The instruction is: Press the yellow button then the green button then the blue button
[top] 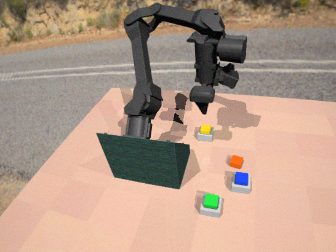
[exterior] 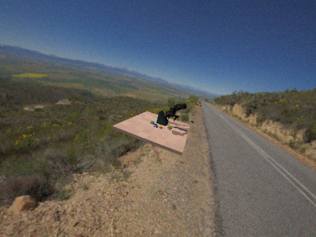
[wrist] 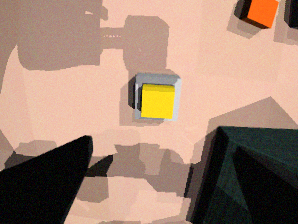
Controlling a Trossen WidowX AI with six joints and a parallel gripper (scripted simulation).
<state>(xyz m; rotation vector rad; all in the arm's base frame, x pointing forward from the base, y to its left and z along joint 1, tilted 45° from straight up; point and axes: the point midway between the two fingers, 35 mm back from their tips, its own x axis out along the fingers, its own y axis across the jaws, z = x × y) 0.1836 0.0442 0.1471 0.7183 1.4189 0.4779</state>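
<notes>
Right now my gripper tip is 100 mm above the yellow button. The rest, counted from my gripper tip: blue button (190 mm to the right, 100 mm below, 100 mm ahead); then orange block (120 mm to the right, 120 mm below, 90 mm ahead); then green button (270 mm to the right, 100 mm below, 20 mm ahead).
</notes>
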